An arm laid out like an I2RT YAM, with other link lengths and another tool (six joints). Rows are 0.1 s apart.
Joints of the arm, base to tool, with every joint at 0 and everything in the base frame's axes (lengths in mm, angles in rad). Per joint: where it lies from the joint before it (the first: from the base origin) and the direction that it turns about. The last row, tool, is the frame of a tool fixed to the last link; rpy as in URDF.
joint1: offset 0 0 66.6 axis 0 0 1
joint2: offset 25.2 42.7 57.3 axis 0 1 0
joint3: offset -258.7 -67.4 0 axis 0 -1 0
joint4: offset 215.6 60.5 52.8 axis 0 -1 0
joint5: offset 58.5 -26.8 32 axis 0 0 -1
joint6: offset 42.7 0 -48.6 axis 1 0 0
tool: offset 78 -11 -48 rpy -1.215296 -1.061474 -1.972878
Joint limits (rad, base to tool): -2.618..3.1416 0..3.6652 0..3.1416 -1.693..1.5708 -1.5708..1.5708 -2.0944..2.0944
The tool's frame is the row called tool.
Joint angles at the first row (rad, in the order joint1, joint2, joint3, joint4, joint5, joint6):
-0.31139, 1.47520, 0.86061, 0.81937, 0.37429, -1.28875
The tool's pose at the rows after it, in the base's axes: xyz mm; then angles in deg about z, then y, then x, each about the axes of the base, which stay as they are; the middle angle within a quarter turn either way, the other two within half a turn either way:
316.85, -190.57, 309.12, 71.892, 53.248, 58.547
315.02, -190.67, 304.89, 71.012, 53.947, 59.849
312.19, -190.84, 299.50, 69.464, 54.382, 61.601
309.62, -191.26, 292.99, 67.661, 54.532, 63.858
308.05, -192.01, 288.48, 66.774, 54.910, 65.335
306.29, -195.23, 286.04, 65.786, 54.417, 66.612
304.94, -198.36, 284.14, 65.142, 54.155, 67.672
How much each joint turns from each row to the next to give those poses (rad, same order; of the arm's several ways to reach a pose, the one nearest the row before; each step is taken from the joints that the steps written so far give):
-0.00913, 0.00128, -0.00292, -0.00959, 0.00172, 0.00476
-0.00429, -0.00799, -0.01194, -0.01545, -0.00898, 0.00762
-0.00354, -0.00728, -0.01649, -0.01130, -0.00197, 0.00316
-0.00224, -0.00307, -0.01458, -0.01208, 0.00480, 0.00728
-0.00524, -0.00357, -0.00911, -0.01277, -0.00627, 0.01035
-0.00949, 0.00283, -0.00026, -0.00708, 0.00303, 0.00598
-0.01052, 0.00153, 0.00155, -0.01018, -0.00306, 0.00820

